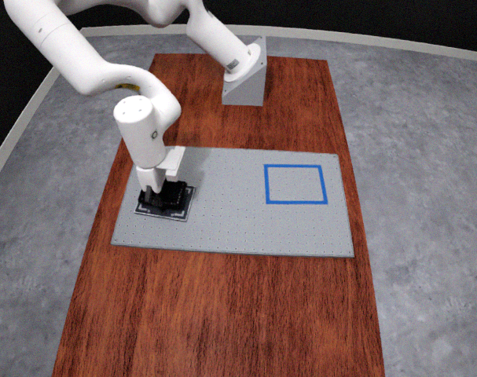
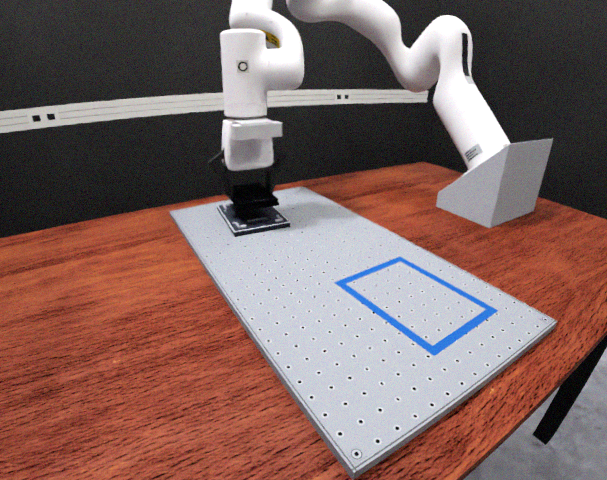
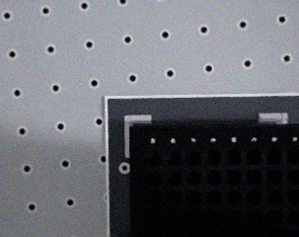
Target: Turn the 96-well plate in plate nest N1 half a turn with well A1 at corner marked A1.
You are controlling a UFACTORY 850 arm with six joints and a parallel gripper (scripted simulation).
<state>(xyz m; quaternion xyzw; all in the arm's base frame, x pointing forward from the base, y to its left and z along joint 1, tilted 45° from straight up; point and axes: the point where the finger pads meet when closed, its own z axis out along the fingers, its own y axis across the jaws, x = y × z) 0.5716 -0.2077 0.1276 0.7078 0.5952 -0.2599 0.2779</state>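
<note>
The dark plate nest N1 lies 60 mm below my hand. From my hand the other things lie so: black 96-well plate (10 mm below).
</note>
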